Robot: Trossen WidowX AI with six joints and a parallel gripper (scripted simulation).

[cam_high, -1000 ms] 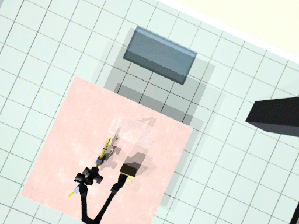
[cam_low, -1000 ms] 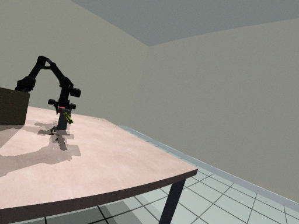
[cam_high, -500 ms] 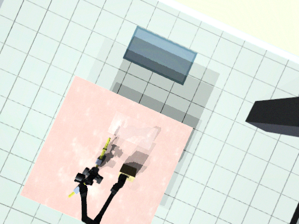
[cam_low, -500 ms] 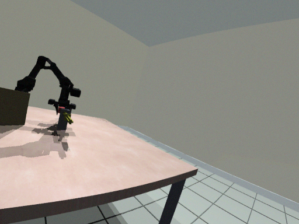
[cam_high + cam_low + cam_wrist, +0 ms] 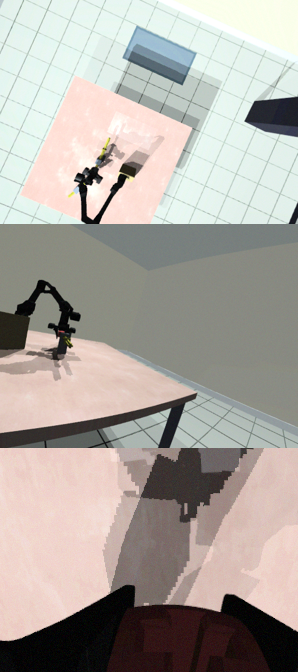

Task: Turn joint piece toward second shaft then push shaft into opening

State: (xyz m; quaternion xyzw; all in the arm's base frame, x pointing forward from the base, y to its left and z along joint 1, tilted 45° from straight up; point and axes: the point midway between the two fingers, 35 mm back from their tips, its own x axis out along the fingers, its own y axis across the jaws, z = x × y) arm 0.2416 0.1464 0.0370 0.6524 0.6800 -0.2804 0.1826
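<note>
My gripper tip is 1 cm to the right of the red joint piece and 4 cm below it.
</note>
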